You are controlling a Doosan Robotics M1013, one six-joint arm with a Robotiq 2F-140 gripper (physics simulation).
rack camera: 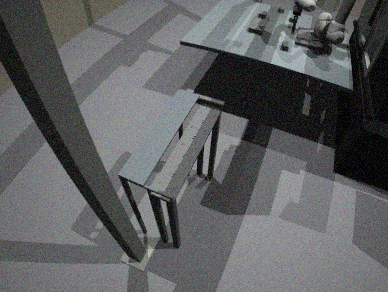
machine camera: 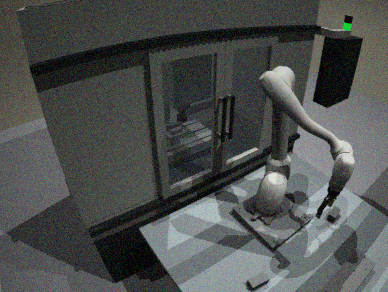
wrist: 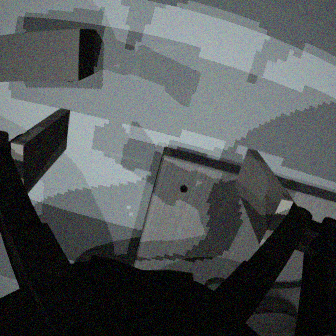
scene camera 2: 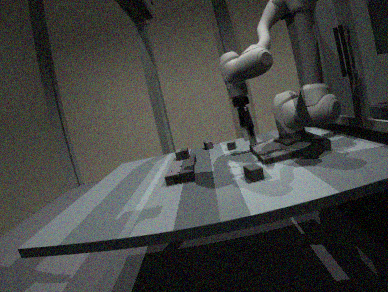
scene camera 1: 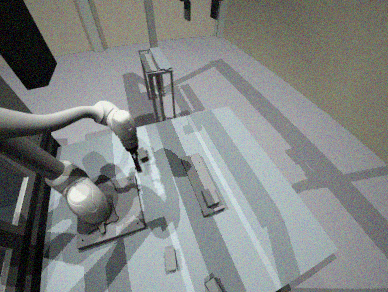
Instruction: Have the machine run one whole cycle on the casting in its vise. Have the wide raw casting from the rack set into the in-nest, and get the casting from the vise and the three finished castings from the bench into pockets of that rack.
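Places are measured from the arm's base along level axes (x ahead, y left, z up), in centimetres.
Pixels of known places: gripper, fingertip midpoint: point(rack camera: 292, 31) point(machine camera: 323, 211) point(wrist: 154, 147) point(scene camera 2: 250, 142); arm's base, link origin: point(rack camera: 319, 38) point(machine camera: 264, 209) point(scene camera 2: 293, 139) point(scene camera 1: 100, 213).
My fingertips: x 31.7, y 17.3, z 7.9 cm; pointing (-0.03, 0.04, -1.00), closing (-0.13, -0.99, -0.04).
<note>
For each thing: its top centre in the pictures, then the offset to it from my fingertips. "pt": a spot on its surface instead.
- finished casting, top centre: point(wrist: 33, 55) point(scene camera 2: 252, 166) point(machine camera: 335, 211) point(scene camera 1: 141, 152) dx +5.5, dy +13.6, dz -7.7 cm
- low rack, top centre: point(scene camera 2: 181, 162) point(machine camera: 347, 279) point(scene camera 1: 201, 180) point(rack camera: 259, 20) dx +32.6, dy -27.4, dz -7.3 cm
- signal lamp, surface spot: point(machine camera: 347, 26) pt dx -46.5, dy +111.0, dz +92.7 cm
My gripper point(scene camera 1: 140, 170) point(scene camera 2: 252, 144) point(machine camera: 319, 216) point(wrist: 154, 147) is open and empty, pointing down low over the bench beside the robot's base plate. A finished casting point(scene camera 1: 144, 155) point(scene camera 2: 254, 172) point(machine camera: 333, 215) point(wrist: 40, 57) lies near it, outside the fingers, at upper left in the wrist view. Two more castings point(scene camera 1: 171, 259) point(scene camera 1: 214, 284) lie apart on the bench. The low rack point(scene camera 1: 197, 170) point(scene camera 2: 180, 177) bears one casting point(scene camera 1: 211, 197) point(scene camera 2: 182, 153) towards one end. The machine point(machine camera: 100, 145) has its doors shut; the vise's casting is too dim to tell. I cannot identify the in-nest.
The base plate point(scene camera 1: 125, 232) point(machine camera: 275, 242) point(wrist: 175, 225) surrounds the arm's foot. A tall stand point(scene camera 1: 173, 95) point(rack camera: 160, 142) is on the floor off the bench's side. The signal lamp point(machine camera: 347, 26) shows green above the black cabinet point(machine camera: 337, 70). A pillar point(rack camera: 75, 125) rises near the stand.
</note>
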